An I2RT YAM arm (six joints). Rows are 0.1 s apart.
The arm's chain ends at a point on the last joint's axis. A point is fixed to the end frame.
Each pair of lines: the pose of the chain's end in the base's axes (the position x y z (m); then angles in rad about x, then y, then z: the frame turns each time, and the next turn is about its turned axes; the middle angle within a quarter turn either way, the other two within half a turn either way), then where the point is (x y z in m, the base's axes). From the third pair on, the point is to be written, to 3 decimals.
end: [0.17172 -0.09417 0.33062 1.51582 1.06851 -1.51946]
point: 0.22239 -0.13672 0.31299
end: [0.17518 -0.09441 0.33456 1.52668 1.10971 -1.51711]
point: 0.22754 -0.13460 0.31635
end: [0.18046 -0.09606 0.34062 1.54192 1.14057 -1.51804]
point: 0.234 -0.134 0.322
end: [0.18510 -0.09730 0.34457 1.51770 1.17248 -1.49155]
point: 0.240 -0.134 0.326
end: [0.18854 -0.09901 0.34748 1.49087 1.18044 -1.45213]
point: 0.244 -0.135 0.330
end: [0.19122 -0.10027 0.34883 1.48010 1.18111 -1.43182]
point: 0.247 -0.136 0.331
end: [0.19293 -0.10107 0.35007 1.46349 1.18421 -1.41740]
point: 0.249 -0.137 0.333
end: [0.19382 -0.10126 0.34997 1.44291 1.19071 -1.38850]
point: 0.250 -0.136 0.333
